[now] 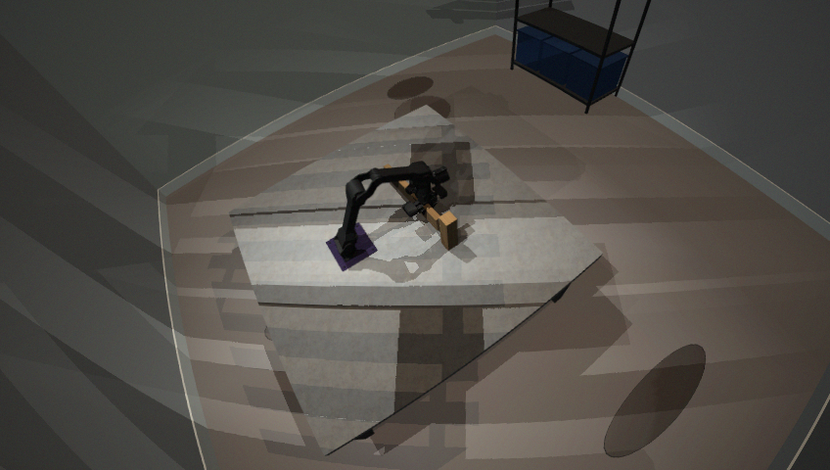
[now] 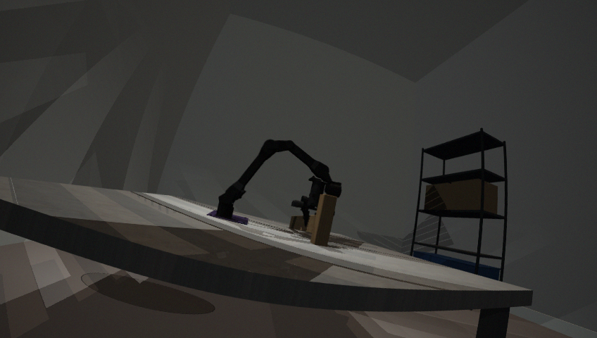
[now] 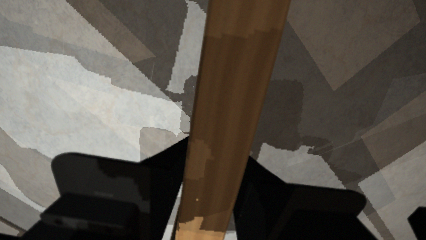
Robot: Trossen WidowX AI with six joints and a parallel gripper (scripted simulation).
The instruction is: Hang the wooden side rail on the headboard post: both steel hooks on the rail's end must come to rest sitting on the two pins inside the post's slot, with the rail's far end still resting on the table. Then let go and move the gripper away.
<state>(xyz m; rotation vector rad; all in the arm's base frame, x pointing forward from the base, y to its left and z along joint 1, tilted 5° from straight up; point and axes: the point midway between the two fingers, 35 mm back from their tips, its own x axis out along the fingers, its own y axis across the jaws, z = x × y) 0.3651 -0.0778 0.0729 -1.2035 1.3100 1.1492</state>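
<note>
Right now the wooden headboard post is 16 cm to the right of my gripper tip, 4 cm above it and 1 cm behind it.
</note>
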